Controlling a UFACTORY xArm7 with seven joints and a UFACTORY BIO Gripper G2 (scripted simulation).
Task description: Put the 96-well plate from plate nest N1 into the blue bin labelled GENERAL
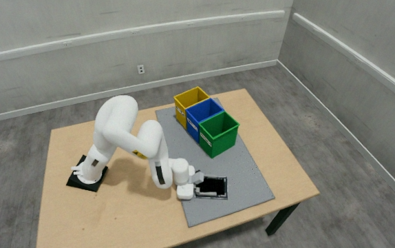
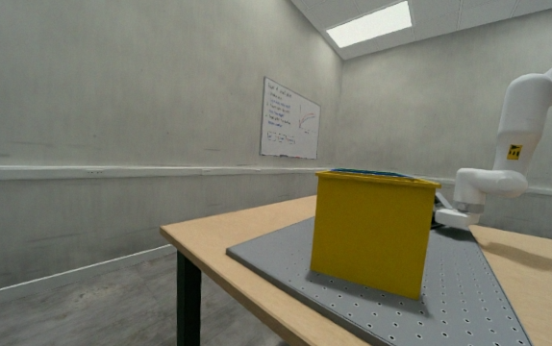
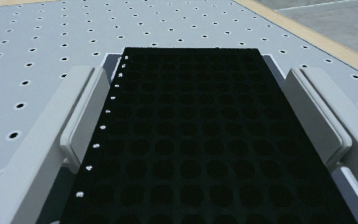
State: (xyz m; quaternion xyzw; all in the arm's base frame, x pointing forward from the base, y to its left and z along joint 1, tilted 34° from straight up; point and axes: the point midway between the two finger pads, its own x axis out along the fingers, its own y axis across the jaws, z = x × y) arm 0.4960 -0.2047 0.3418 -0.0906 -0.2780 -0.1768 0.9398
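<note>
My gripper is now 1 cm above the black 96-well plate. The rest, counted from my hand: blue bin: 36 cm to the left, 12 cm ahead, 6 cm above; green bin: 24 cm to the left, 15 cm ahead, 6 cm above; plate nest N1: 2 cm below.
</note>
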